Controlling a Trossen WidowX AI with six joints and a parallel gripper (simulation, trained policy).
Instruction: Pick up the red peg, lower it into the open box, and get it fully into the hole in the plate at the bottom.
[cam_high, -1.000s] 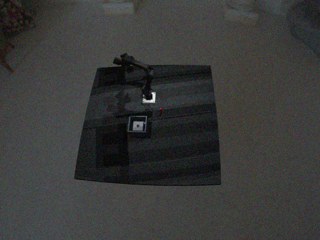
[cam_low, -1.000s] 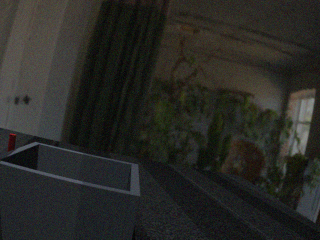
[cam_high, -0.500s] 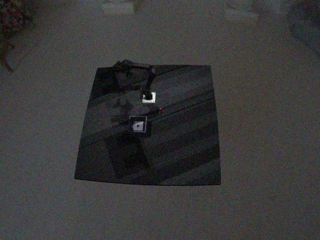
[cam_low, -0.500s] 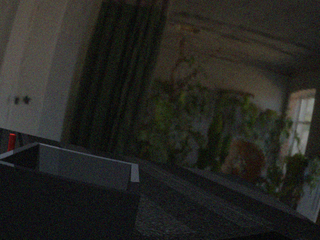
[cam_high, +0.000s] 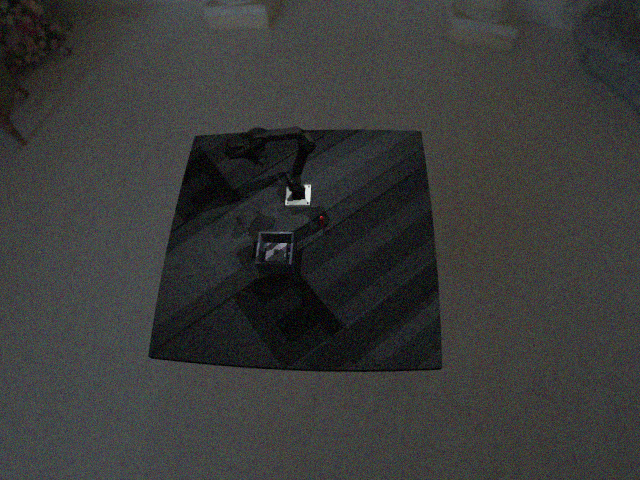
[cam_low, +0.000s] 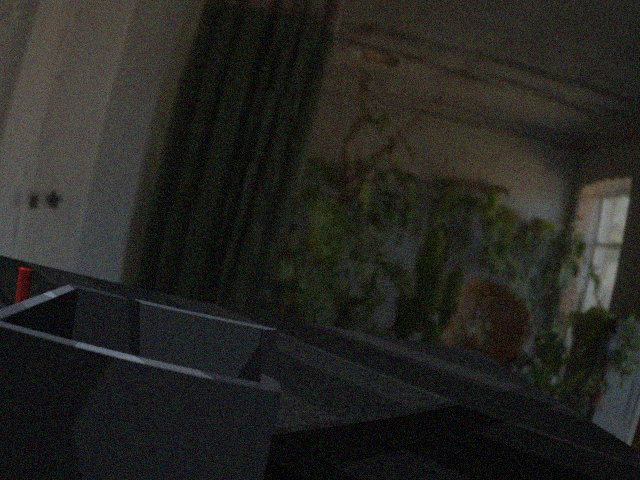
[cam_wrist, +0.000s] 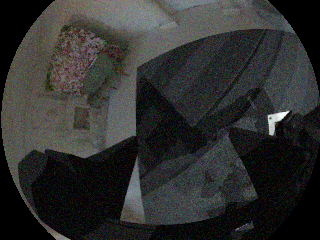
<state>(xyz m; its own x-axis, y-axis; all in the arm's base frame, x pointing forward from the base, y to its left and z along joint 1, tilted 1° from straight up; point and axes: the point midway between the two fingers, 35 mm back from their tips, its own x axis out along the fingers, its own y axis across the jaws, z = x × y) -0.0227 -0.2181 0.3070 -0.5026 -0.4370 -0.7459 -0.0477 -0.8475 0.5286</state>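
The red peg is 22 cm ahead of my gripper tip, 34 cm to the left of it and 26 cm below it. Also, from my gripper tip: grey box (37 cm ahead, 12 cm to the left, 28 cm below).
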